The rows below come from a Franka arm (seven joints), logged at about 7 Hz.
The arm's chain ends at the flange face. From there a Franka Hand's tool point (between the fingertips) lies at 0.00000 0.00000 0.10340 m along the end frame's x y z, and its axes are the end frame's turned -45 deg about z.
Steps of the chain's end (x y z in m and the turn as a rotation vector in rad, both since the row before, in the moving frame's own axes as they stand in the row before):
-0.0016, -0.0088, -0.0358, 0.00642, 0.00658, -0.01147
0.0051, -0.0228, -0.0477, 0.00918, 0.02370, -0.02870
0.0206, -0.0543, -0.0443, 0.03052, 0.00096, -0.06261
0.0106, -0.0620, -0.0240, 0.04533, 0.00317, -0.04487
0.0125, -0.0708, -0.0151, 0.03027, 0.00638, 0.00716
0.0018, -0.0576, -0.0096, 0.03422, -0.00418, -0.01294
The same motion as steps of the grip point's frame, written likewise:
0.0060, -0.0073, -0.0358, -0.00011, 0.00919, -0.01147
0.0221, -0.0115, -0.0477, -0.01027, 0.02325, -0.02870
0.0552, -0.0261, -0.0443, 0.02090, 0.02226, -0.06261
0.0548, -0.0395, -0.0241, 0.02981, 0.03429, -0.04487
0.0616, -0.0430, -0.0151, 0.01689, 0.02592, 0.00716
0.0442, -0.0423, -0.0097, 0.02715, 0.02124, -0.01294

